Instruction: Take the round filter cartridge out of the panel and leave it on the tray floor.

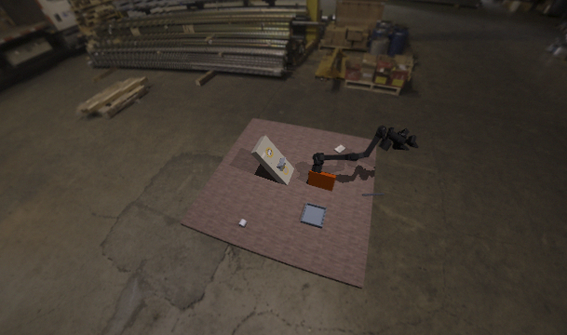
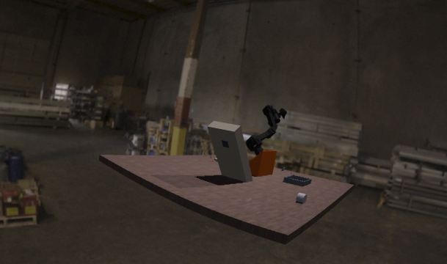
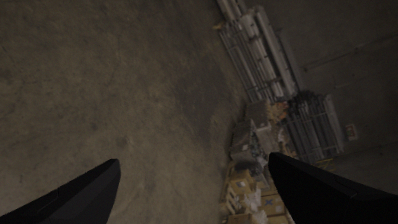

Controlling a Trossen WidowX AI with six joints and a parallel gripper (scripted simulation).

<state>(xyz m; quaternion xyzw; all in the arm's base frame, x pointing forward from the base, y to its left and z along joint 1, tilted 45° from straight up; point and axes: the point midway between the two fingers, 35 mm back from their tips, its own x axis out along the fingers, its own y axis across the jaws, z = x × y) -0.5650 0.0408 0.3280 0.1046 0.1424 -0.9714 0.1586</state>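
The round filter cartridge lies 98 cm ahead of my gripper tip, 21 cm to the left of it and 14 cm below it. The rest, counted from my gripper tip: beige service panel 94 cm ahead, 22 cm below, 21 cm to the left; flat white piece 48 cm ahead, 36 cm below, 22 cm to the right; blue-grey tray 54 cm ahead, 49 cm to the left, 36 cm below.
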